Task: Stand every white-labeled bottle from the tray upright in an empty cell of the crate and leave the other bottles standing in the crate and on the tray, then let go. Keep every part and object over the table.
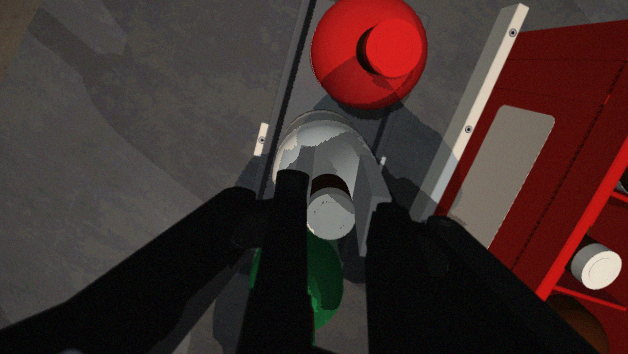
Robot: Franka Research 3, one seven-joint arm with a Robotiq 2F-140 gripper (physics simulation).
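Observation:
A white bottle [320, 134] with a pale grey-white cap and dark neck band stands in the narrow grey tray [301, 92]. My gripper [333, 173] is shut on this bottle, with its fingers on either side of the neck and upper body. A red bottle [339, 55] stands in the tray just beyond it. A green bottle [327, 287] is on the near side, partly hidden by the left finger. The red crate [532, 82] is at the right. A white-capped bottle [598, 267] stands in one of its cells.
A pale rail [492, 82] with screws runs along the crate's near side, between the crate and the tray. A light panel [515, 165] is on the crate's side. Part of a brown bottle [580, 320] shows in the crate at the lower right. The grey mottled surface [150, 90] lies left of the tray.

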